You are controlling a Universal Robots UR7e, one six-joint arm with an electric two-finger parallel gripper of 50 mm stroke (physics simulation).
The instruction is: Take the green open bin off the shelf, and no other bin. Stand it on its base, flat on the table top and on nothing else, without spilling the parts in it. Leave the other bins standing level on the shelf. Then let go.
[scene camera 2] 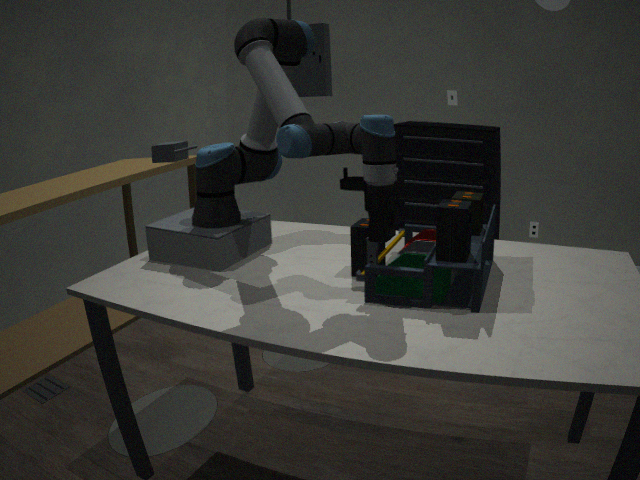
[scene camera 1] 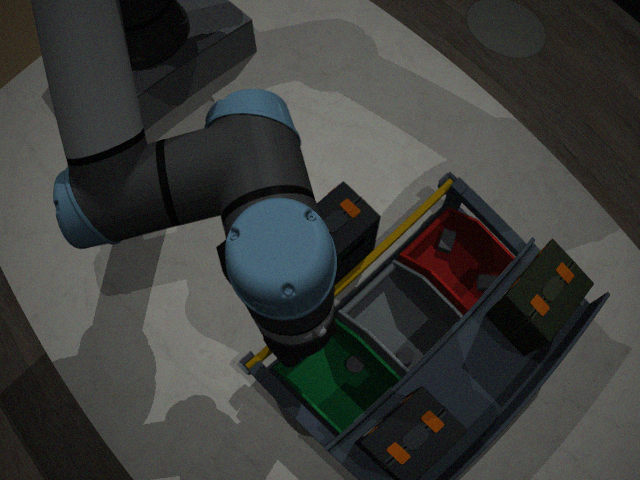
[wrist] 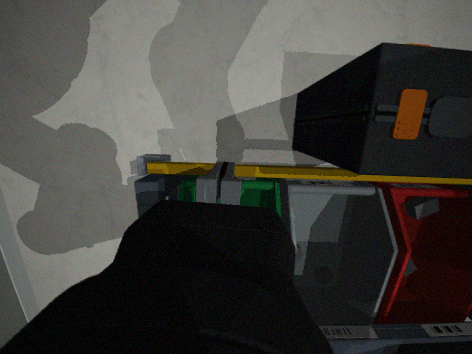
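Where they show: gripper, fingertip midpoint: (wrist: pixel 225 173); arm's base at its link origin: (scene camera 2: pixel 216 221) (scene camera 1: pixel 147 36).
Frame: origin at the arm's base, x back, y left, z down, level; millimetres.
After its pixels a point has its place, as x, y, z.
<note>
The green open bin (scene camera 1: pixel 315 384) {-603, -112, 91} (scene camera 2: pixel 403 286) {-628, -136, 64} (wrist: pixel 262 192) {-570, -50, 91} sits level at one end of the shelf (scene camera 1: pixel 491 211) {-583, 210, 15} (scene camera 2: pixel 395 268) {-616, -158, 15} (wrist: pixel 150 192) {-555, -155, 15}, beside the grey bin. A round grey part (scene camera 1: pixel 355 364) {-615, -54, 81} lies in it. My gripper (scene camera 2: pixel 373 255) {-537, -96, 35} (wrist: pixel 225 173) {-537, -96, 35} points down at the bin's end by the yellow bar (scene camera 1: pixel 398 237) {-524, 90, 38} (wrist: pixel 300 172) {-528, -29, 35}. Its fingers are nearly together, with a narrow slit and nothing seen between them. In the wrist view they overlap the bar and the bin's near edge; whether they touch either, I cannot tell. The arm hides the fingers in scene camera 1.
The grey bin (scene camera 1: pixel 382 315) {-584, 18, 91} (wrist: pixel 350 260) {-643, 76, 72} and red bin (scene camera 1: pixel 467 273) {-618, 151, 91} (wrist: pixel 440 260) {-625, 187, 61}, both with parts, stand on the shelf. A black case (scene camera 1: pixel 356 227) {-498, 36, -30} (scene camera 2: pixel 358 258) {-469, -25, 51} (wrist: pixel 350 115) {-481, -24, -14} stands outside the yellow bar. Two cases (scene camera 1: pixel 416 434) {-730, -80, -124} (scene camera 1: pixel 555 294) {-724, 146, -99} stand on the shelf's rear deck.
</note>
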